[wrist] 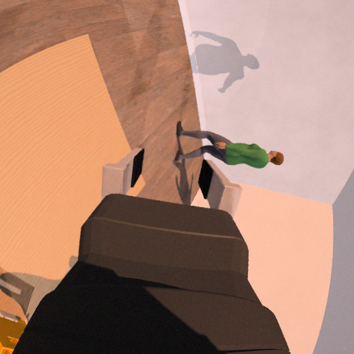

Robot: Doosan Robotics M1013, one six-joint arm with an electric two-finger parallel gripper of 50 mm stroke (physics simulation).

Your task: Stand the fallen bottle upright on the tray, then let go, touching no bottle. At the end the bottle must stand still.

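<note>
My gripper [171, 165] is open, with its two black-padded fingers standing wide apart near the middle of the wrist view and no object between them. Past the fingers the view shows the wooden floor and the wall. The bottle and the tray do not show in the wrist view, so where they lie relative to the gripper cannot be told.
A light wooden table top [55, 140] fills the left side. At the lower left corner part of a yellow-orange object [11, 334] shows, with shadows beside it. A person in a green top [246, 155] is on the brown floor [145, 75] beyond the table, near the pale wall [300, 100].
</note>
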